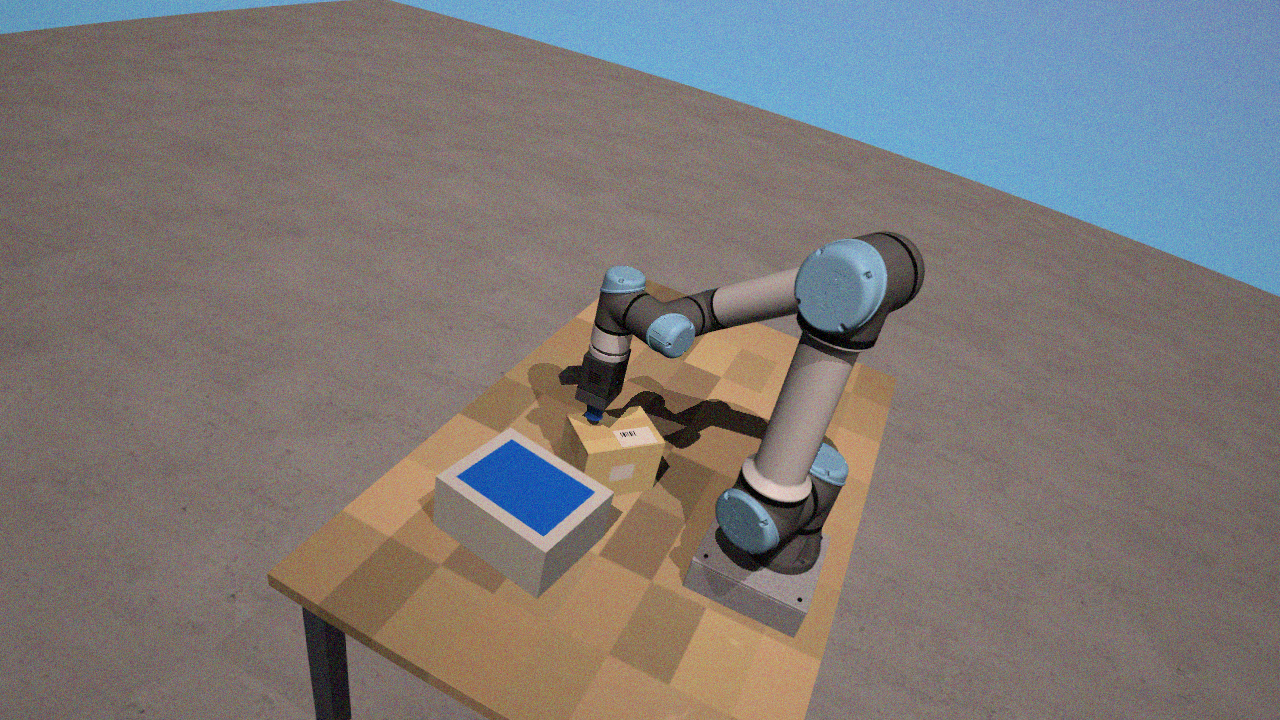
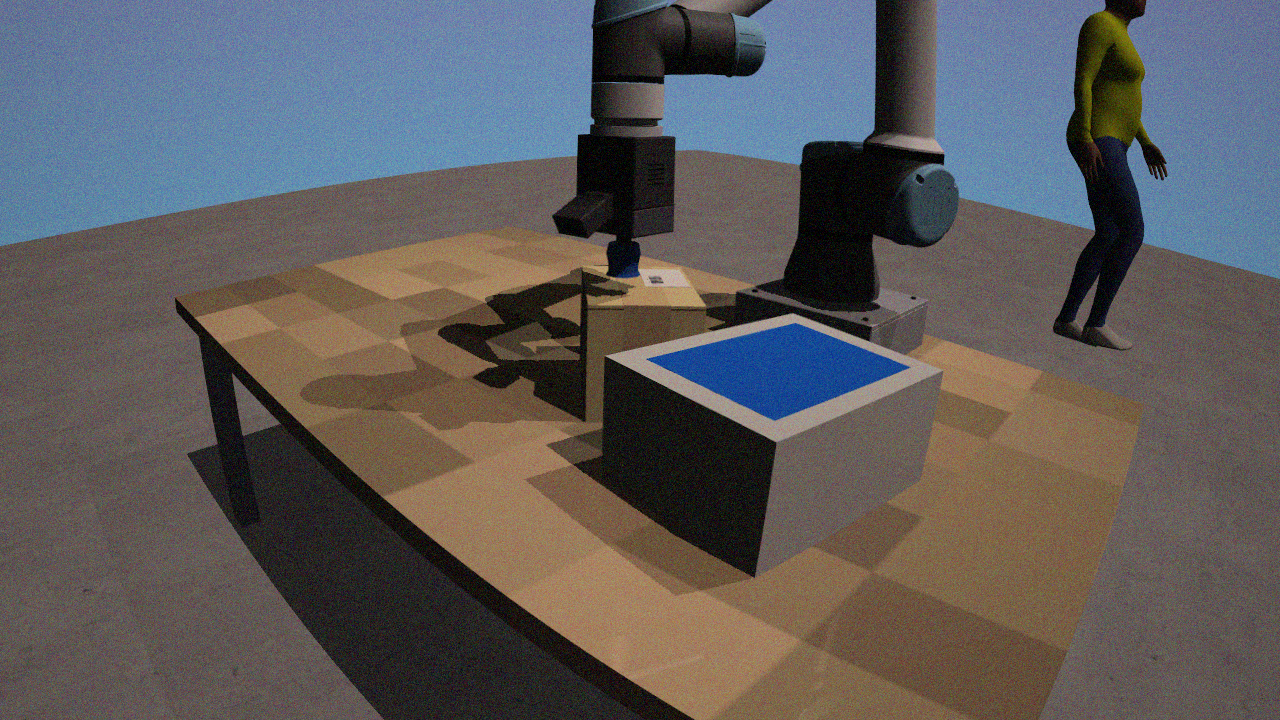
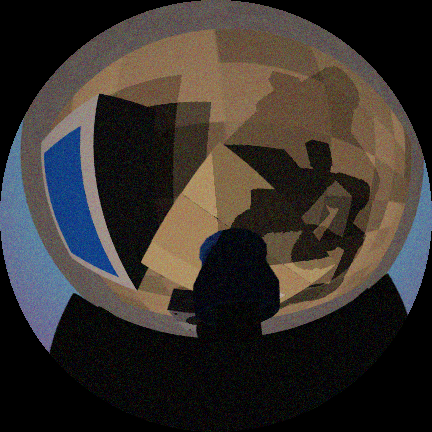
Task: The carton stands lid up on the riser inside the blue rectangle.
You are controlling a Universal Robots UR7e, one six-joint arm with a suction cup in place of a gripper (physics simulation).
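Places are measured from the arm's base along level axes (x right, y ahead, z up), in metres.
Where they show: hand, tool point: (image 1: 593, 415) (image 2: 623, 273) (image 3: 233, 256); arm's base, link origin: (image 1: 779, 544) (image 2: 831, 289).
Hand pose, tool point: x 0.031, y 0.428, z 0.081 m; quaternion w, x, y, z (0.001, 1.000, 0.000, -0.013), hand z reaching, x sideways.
Things, the pixels of their top centre, and the offset from my tool point. "*": a spot on its surface instead. Level surfaces: height alone.
- brown carton, top centre: (image 3: 252, 273) (image 2: 638, 283) (image 1: 615, 428) dz -0.022, dx +0.018, dy -0.045 m
- riser, top centre: (image 2: 787, 363) (image 3: 66, 212) (image 1: 526, 484) dz -0.032, dx -0.219, dy +0.020 m
- grey block with the blue rectangle, surface spot: (image 2: 776, 367) (image 1: 519, 480) * dz -0.032, dx -0.218, dy +0.036 m
- wooden table, surface height: dz -0.152 m
The brown carton (image 1: 623, 457) (image 2: 642, 323) (image 3: 186, 225) stands on the table with its barcode label on top, right behind the riser. The riser (image 1: 500, 540) (image 2: 846, 465) (image 3: 120, 181) is a grey block with the blue rectangle (image 1: 523, 486) (image 2: 776, 367) (image 3: 70, 197) on top; nothing is on it. My suction cup (image 1: 593, 413) (image 2: 623, 262) (image 3: 235, 261) points straight down at the carton's top, near its far edge. It is at or just above the surface; I cannot tell whether it touches. The carton rests on the table and is not lifted.
The wooden table (image 1: 536, 645) (image 2: 376, 447) carries the arm's grey base block (image 1: 752, 595) (image 2: 882, 317) to the right of the carton. A person in a yellow top (image 2: 1105, 160) stands on the floor beyond the table.
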